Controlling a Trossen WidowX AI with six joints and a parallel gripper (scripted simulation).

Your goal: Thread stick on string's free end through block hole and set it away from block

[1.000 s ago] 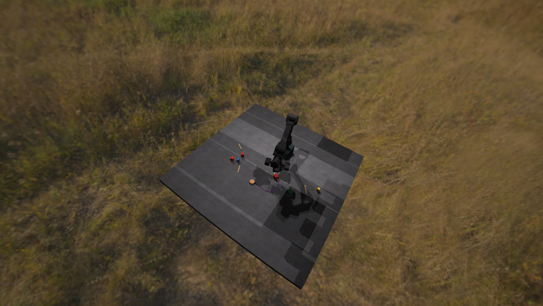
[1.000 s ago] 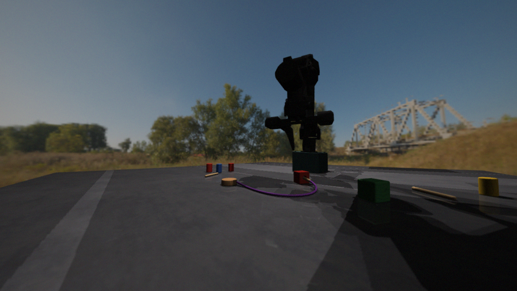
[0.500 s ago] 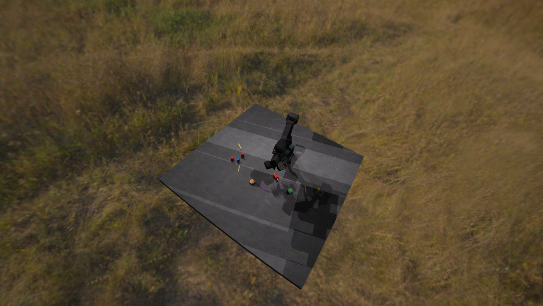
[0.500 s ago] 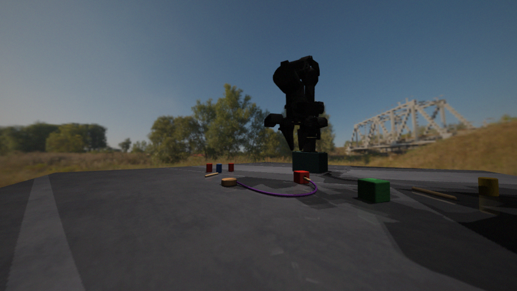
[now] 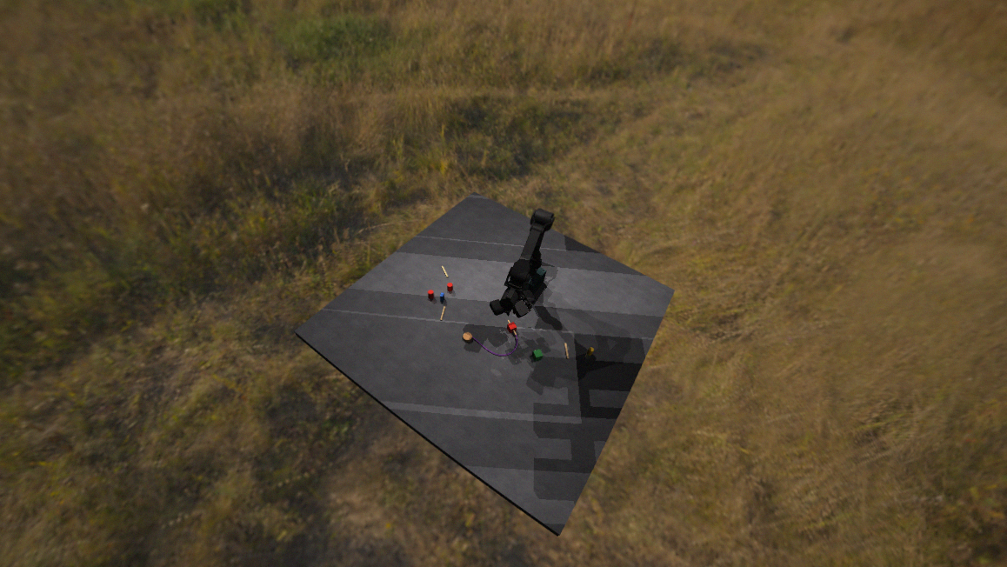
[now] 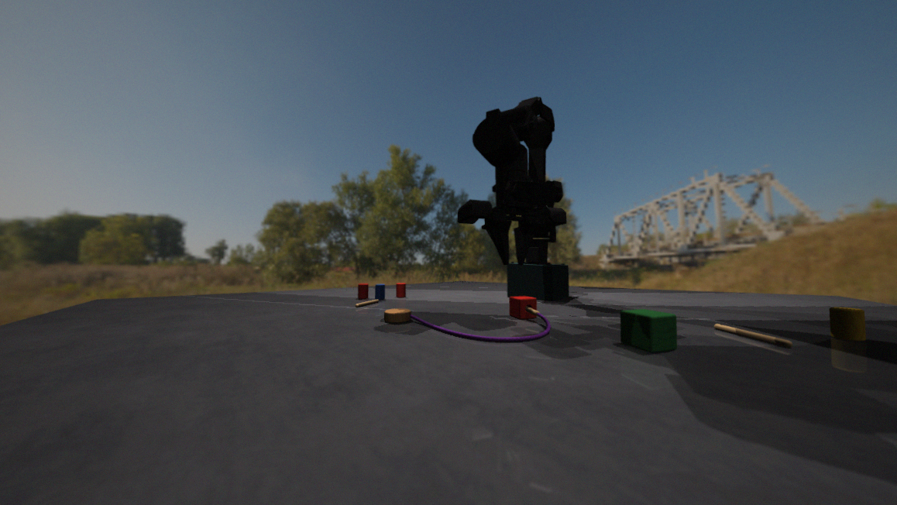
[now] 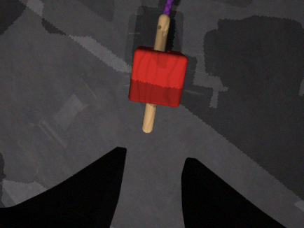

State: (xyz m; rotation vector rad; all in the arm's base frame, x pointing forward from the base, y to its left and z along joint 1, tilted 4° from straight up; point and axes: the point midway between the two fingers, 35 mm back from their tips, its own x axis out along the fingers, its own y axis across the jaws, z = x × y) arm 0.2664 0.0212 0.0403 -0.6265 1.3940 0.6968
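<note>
Right now the red block is 10 mm ahead of my gripper tip, 20 mm to the left of it and 70 mm below it. Round my gripper tip: thin wooden stick 20 mm ahead, 30 mm to the left, 70 mm below; round wooden button 140 mm ahead, 130 mm to the right, 80 mm below; green block 90 mm ahead, 170 mm to the left, 70 mm below.
</note>
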